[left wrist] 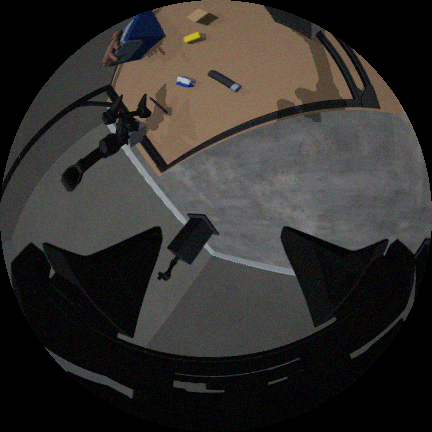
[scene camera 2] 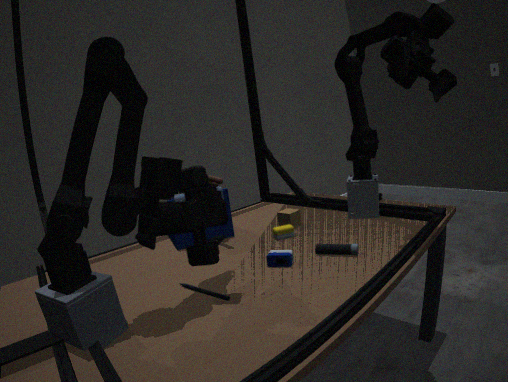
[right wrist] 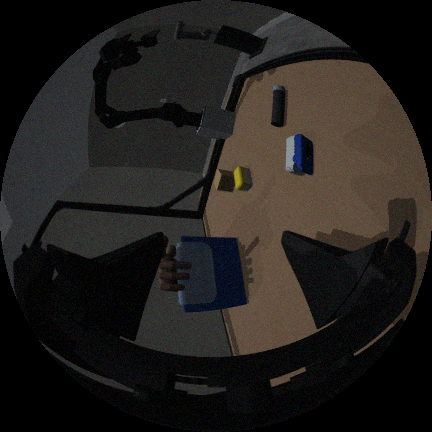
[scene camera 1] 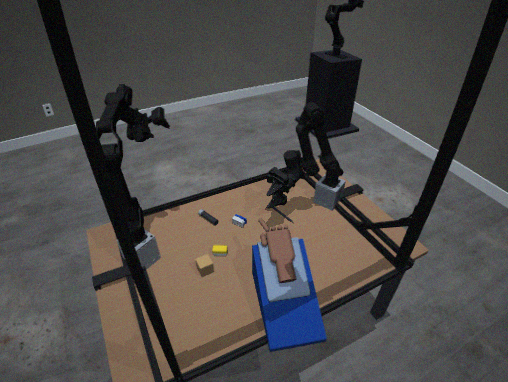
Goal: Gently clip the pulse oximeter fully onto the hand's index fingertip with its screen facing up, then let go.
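Seen in the pictures: left gripper, between the fingertips: [left wrist: 223, 232] [scene camera 2: 421, 90] [scene camera 1: 161, 132]; right gripper, between the fingertips: [left wrist: 134, 93] [right wrist: 224, 238] [scene camera 1: 267, 201]; left arm's base, origin of its link: [scene camera 2: 362, 178] [right wrist: 199, 120] [scene camera 1: 135, 238]; right arm's base, origin of its link: [scene camera 2: 72, 283] [scene camera 1: 331, 182].
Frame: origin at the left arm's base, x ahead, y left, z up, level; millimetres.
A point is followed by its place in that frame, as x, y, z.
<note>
The blue-and-white pulse oximeter [scene camera 1: 239, 220] {368, -187, -88} [scene camera 2: 279, 258] {395, -173, -97} [left wrist: 185, 81] {373, -162, -88} [right wrist: 300, 154] {394, -183, -89} lies on the table, its blue face with a dark window turned sideways toward scene camera 2. The brown hand [scene camera 1: 281, 247] {233, -471, 56} [left wrist: 112, 50] [right wrist: 172, 274] {304, -413, 49} rests on a pale pad on the blue stand; one finger [scene camera 1: 263, 225] sticks out toward the upper left in scene camera 1. My right gripper [scene camera 1: 268, 201] {432, -280, 17} [left wrist: 134, 93] {432, -280, 17} [right wrist: 224, 238] {432, -280, 17} is open and empty, above the table beyond the hand's fingertips. My left gripper [scene camera 1: 160, 132] {317, 156, 239} [left wrist: 223, 232] {317, 156, 239} is open and empty, raised high away from the oximeter.
A dark cylinder [scene camera 1: 208, 217] {312, -64, -97} [scene camera 2: 336, 249] {332, -55, -102} lies beside the oximeter. A yellow-and-grey block [scene camera 1: 220, 250] {198, -229, -90} [scene camera 2: 283, 231] {221, -214, -96} and a wooden cube [scene camera 1: 204, 265] {97, -242, -70} sit nearby. A dark pen [scene camera 1: 281, 214] {527, -294, -114} [scene camera 2: 205, 291] {537, -285, -112} lies below the right gripper. The blue stand [scene camera 1: 295, 325] {92, -622, -76} overhangs the table's front edge.
</note>
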